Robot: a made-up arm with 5 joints.
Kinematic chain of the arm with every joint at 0, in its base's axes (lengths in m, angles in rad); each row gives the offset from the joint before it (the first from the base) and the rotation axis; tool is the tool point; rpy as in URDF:
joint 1: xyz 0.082 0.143 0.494 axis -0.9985 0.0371 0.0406
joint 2: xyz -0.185 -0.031 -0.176 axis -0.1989 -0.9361 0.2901
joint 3: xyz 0.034 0 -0.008 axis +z
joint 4: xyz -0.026 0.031 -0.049 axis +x
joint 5: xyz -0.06 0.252 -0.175 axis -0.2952 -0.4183 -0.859
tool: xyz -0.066 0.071 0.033 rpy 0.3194 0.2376 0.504
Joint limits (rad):
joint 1: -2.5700..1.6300
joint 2: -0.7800..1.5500
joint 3: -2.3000..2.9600
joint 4: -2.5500..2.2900
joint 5: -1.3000..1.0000
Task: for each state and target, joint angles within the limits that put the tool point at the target. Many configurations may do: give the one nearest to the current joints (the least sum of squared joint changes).
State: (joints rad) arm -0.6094 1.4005 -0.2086 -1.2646 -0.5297
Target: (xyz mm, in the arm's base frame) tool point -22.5 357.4 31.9
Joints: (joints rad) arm -0.6618 0.6802 -0.3533 -1.6582 -0.8883
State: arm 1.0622 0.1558 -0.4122 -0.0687 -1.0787
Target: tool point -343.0 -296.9 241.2
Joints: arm 1.2054 -0.2374 0.2821 -0.7942 -0.1059
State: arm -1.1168 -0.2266 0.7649 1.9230 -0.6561
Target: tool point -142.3 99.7 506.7
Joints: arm -1.1238 -0.5001 0.3847 1.7270 -1.1119
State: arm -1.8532 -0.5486 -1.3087 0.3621 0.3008
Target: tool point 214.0 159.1 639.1
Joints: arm -1.5954 -0.3051 -1.3119 1.2894 0.0230
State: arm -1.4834 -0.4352 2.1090 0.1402 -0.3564
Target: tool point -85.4 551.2 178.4
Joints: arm -1.7763 -0.0901 2.6007 0.1246 -0.5494
